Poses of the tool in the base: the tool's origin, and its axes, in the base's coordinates. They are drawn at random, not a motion.
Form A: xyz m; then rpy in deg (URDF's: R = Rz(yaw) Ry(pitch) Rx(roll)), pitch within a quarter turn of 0, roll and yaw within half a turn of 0.
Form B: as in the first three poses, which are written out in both.
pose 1, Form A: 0.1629 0.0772 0.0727 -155.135 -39.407 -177.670
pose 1, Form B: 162.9 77.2 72.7 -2.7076 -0.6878 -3.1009
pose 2, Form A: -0.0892 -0.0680 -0.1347 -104.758 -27.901 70.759
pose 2, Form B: -89.2 -68.0 -134.7 -1.8284 -0.4870 1.2350
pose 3, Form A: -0.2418 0.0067 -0.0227 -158.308 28.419 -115.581
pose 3, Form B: -241.8 6.7 -22.7 -2.7630 0.4960 -2.0173
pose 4, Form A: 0.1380 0.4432 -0.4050 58.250 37.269 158.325
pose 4, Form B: 138.0 443.2 -405.0 1.0167 0.6505 2.7633
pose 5, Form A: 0.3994 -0.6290 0.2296 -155.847 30.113 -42.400
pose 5, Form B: 399.4 -629.0 229.6 -2.7200 0.5256 -0.7400
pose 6, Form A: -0.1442 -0.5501 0.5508 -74.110 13.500 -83.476
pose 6, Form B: -144.2 -550.1 550.8 -1.2935 0.2356 -1.4569
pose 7, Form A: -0.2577 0.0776 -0.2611 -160.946 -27.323 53.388
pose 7, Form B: -257.7 77.6 -261.1 -2.8090 -0.4769 0.9318
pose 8, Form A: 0.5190 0.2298 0.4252 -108.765 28.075 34.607
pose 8, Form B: 519.0 229.8 425.2 -1.8983 0.4900 0.6040
